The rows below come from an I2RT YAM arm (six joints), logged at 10 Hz.
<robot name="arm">
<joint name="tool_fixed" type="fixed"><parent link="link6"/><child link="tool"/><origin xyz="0 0 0" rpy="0 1.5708 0"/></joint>
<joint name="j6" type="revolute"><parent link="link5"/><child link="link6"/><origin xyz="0.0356 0 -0.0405"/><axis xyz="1 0 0"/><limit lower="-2.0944" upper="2.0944"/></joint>
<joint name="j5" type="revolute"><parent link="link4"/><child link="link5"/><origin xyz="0.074 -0.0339 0.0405"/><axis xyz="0 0 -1"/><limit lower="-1.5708" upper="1.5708"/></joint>
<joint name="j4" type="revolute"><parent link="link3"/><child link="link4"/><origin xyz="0.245 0.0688 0.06"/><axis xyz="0 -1 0"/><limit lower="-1.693" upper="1.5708"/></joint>
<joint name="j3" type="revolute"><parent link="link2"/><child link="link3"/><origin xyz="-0.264 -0.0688 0"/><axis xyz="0 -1 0"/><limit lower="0" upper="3.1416"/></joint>
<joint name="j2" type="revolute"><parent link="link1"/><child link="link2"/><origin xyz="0.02 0.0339 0.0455"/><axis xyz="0 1 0"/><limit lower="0" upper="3.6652"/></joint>
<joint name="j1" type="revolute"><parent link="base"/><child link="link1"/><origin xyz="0 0 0.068"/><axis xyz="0 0 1"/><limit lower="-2.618" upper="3.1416"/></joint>
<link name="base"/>
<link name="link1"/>
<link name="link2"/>
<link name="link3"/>
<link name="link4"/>
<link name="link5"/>
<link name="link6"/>
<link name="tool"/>
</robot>
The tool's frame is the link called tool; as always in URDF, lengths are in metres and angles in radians.
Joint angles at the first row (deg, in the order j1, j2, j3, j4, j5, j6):
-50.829, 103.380, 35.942, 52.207, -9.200, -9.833
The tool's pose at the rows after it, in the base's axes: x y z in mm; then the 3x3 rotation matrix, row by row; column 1 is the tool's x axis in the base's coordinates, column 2 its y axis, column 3 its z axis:
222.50 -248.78 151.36; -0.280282 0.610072 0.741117; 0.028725 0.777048 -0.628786; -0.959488 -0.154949 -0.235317
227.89 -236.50 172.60; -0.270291 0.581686 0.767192; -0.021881 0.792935 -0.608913; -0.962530 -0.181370 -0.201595
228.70 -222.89 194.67; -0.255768 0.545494 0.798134; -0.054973 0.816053 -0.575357; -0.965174 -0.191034 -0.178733
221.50 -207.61 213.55; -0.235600 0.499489 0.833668; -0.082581 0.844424 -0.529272; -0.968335 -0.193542 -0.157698
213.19 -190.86 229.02; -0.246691 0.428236 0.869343; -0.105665 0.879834 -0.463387; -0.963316 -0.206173 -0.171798
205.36 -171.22 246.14; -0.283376 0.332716 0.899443; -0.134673 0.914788 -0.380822; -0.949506 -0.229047 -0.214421
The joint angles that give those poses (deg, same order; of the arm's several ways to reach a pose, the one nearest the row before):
-49.099, 100.579, 35.948, 50.865, -8.538, -11.257
-46.964, 95.682, 35.953, 47.973, -8.349, -12.402
-45.302, 89.898, 35.862, 43.600, -9.360, -12.912
-44.540, 83.352, 34.604, 39.471, -11.976, -13.244
-43.734, 76.550, 33.881, 32.403, -15.437, -14.840
-42.288, 69.270, 34.638, 21.535, -18.874, -17.866

